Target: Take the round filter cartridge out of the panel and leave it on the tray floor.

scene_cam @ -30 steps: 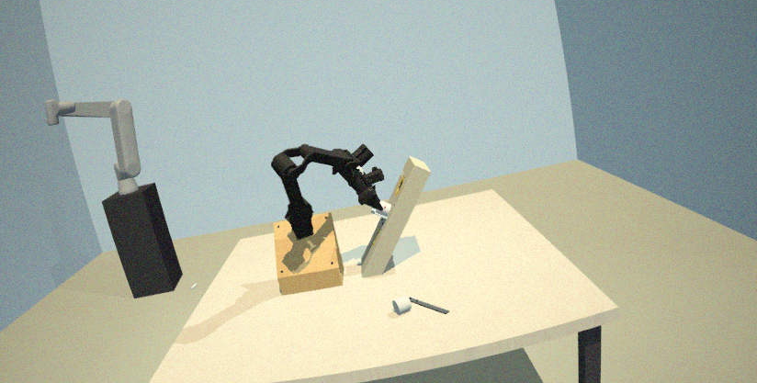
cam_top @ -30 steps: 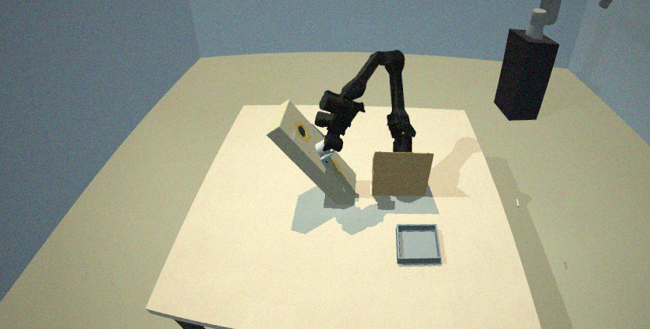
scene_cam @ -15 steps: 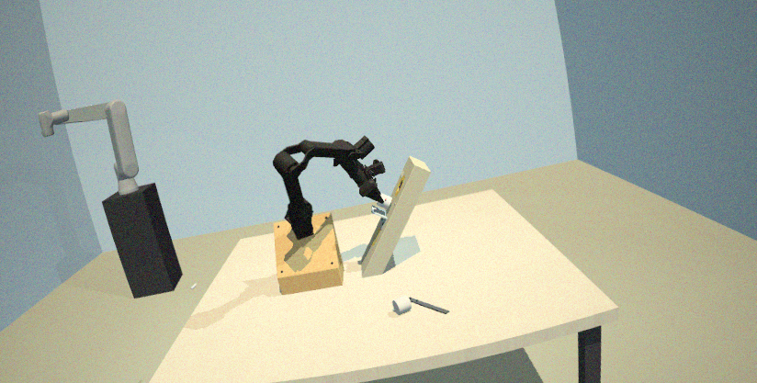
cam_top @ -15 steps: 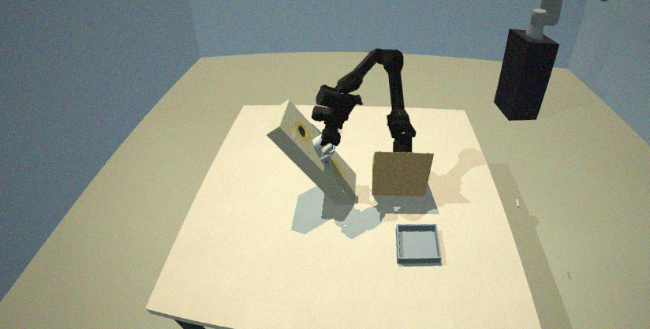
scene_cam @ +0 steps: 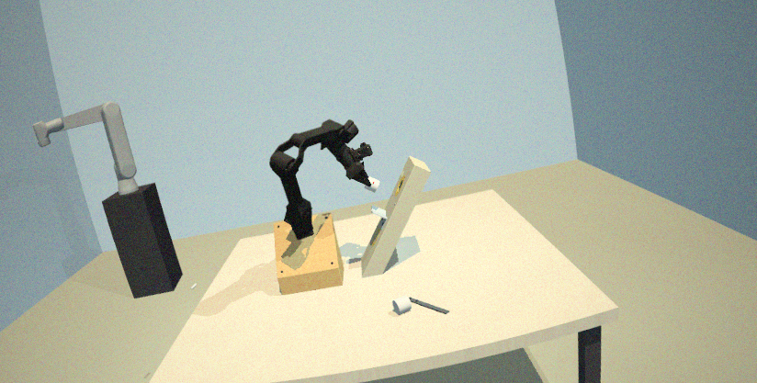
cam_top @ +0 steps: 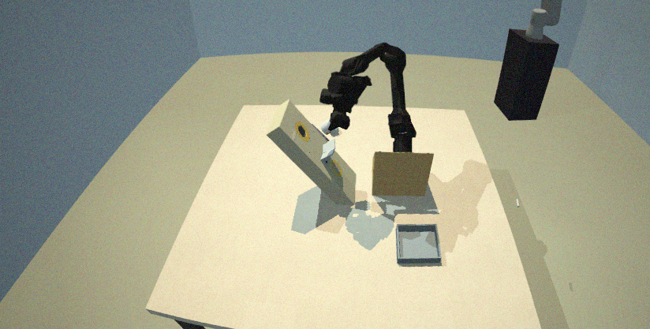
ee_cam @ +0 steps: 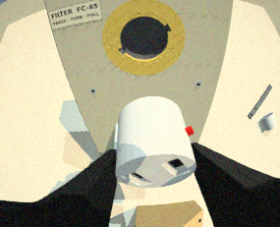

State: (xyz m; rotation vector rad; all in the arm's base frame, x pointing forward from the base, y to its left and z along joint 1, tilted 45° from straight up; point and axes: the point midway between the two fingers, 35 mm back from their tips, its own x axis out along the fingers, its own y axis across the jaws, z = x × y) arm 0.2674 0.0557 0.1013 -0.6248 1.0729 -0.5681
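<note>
Now: the grey-blue tray 29 cm behind my gripper tip, 32 cm to the left of it and 29 cm below it. Round my gripper tip: round white filter cartridge: right at my gripper tip; then small white cylinder: 2 cm behind, 39 cm to the right, 28 cm below.
</note>
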